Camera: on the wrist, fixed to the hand. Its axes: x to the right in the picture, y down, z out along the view.
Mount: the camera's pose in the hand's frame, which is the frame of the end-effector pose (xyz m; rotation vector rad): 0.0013 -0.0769 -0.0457 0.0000 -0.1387 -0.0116
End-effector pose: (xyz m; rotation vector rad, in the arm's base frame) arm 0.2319 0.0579 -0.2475 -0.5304 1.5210 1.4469
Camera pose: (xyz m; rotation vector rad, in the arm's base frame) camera 0.2796 -0.0006 -0.2955 -0.4291 1.4064 1.4445
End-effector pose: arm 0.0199 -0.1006 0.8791 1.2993 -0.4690 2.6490
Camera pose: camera 0.0061 -0.0127 0.8700 1.4877 -0.4780 2.5602
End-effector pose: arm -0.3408 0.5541 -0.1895 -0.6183 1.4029 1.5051
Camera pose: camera -0.2846 0.5024 -0.2362 -0.5111 1.2912 1.5095
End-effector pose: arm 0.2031 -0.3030 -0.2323 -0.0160 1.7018 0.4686
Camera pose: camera 0.1806 -0.3875 -0.2513 0.0065 1.5649 0.4509
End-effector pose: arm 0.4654 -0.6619 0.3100 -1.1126 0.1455 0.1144
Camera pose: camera 0.4766 -0.7366 0.3579 -1.1016 0.0151 0.1807
